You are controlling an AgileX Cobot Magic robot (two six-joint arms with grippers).
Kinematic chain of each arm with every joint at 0, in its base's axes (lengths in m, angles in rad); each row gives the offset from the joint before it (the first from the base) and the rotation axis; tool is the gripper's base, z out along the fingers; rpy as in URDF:
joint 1: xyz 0 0 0.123 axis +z
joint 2: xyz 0 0 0 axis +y
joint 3: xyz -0.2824 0 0.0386 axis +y
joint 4: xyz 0.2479 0 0.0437 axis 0.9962 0 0.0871
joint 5: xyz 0 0 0 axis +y
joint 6: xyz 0.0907 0 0.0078 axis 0.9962 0 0.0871
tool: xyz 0 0 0 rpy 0 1.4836 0
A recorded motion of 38 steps. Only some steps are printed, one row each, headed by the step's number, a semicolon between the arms.
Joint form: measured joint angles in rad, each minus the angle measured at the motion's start. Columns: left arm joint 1, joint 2, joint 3, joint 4, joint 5, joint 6; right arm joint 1, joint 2, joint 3, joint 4, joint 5, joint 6.
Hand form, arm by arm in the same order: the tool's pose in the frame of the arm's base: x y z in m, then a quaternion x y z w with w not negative. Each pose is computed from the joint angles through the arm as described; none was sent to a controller.
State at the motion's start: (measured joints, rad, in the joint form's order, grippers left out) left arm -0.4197 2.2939 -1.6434 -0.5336 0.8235 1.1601; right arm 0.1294 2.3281 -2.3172 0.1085 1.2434 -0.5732
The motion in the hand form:
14: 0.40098 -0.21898 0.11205 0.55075 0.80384 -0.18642 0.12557; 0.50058 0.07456 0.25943 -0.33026 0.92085 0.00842 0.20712
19: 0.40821 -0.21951 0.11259 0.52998 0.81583 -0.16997 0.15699; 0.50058 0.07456 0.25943 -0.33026 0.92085 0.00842 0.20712
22: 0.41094 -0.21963 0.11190 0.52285 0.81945 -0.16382 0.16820; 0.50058 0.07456 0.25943 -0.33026 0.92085 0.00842 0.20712
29: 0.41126 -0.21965 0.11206 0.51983 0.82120 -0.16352 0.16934; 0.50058 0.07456 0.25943 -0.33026 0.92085 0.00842 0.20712
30: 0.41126 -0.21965 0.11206 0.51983 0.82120 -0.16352 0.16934; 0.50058 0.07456 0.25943 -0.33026 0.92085 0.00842 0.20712
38: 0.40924 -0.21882 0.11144 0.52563 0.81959 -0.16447 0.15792; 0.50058 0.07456 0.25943 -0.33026 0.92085 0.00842 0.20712
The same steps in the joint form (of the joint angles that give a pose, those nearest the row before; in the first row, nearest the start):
14: 0.0000 0.0000 -0.0002 -0.0084 0.0682 -0.0573; 0.0000 0.0000 0.0000 0.0000 0.0000 0.0000
19: 0.0000 0.0000 -0.0002 -0.0084 -0.0117 -0.0881; 0.0000 0.0000 0.0000 0.0000 0.0000 0.0000
22: 0.0000 0.0022 -0.0002 -0.0084 -0.0422 -0.0970; 0.0000 0.0000 0.0000 0.0000 0.0000 0.0000
29: 0.0000 0.0020 -0.0002 -0.0085 -0.0458 -0.1034; 0.0000 0.0000 0.0000 0.0000 0.0000 0.0000
30: 0.0000 0.0020 -0.0002 -0.0085 -0.0458 -0.1034; 0.0000 0.0000 0.0000 0.0000 0.0000 0.0000
38: 0.0000 0.0019 -0.0002 0.0039 -0.0225 -0.1049; 0.0000 0.0000 0.0000 0.0000 0.0000 0.0000

